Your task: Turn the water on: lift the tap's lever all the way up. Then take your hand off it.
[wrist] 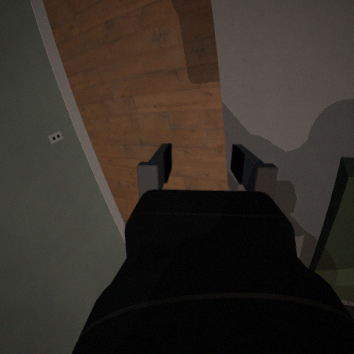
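Observation:
My gripper is open, its two grey fingers with dark pads standing wide apart in the middle of the wrist view. Nothing is between them. Past the fingertips I see the wooden floor and the edge of a grey surface. The tap and its lever do not show in the wrist view, so I cannot tell the lever's position. The black gripper body hides the lower middle of the view.
A wooden floor runs between a green wall with a white outlet and a grey surface bearing shadows. A dark green, box-like object stands at the right edge.

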